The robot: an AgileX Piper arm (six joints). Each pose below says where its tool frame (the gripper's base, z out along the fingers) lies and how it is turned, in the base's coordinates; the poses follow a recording.
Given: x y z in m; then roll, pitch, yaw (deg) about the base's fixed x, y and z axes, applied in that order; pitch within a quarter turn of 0, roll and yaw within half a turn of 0.
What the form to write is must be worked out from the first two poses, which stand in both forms.
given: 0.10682 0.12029 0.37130 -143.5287 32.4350 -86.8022
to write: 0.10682 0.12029 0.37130; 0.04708 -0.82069 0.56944; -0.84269 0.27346 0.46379; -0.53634 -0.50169 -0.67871
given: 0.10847 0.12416 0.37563 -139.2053 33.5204 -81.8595
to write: 0.10847 0.12416 0.37563; 0.11805 -0.80052 0.58757; -0.82529 0.24997 0.50637; -0.55223 -0.54469 -0.63115
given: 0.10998 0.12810 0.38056 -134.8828 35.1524 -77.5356
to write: 0.10998 0.12810 0.38056; 0.17647 -0.77708 0.60416; -0.79835 0.24603 0.54964; -0.57575 -0.57933 -0.57696
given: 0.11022 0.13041 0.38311 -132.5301 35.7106 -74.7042
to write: 0.11022 0.13041 0.38311; 0.21420 -0.76550 0.60673; -0.78321 0.23657 0.57499; -0.58369 -0.59836 -0.54888
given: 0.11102 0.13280 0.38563 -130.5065 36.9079 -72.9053
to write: 0.11102 0.13280 0.38563; 0.23504 -0.75506 0.61208; -0.76428 0.24550 0.59633; -0.60053 -0.60796 -0.51937
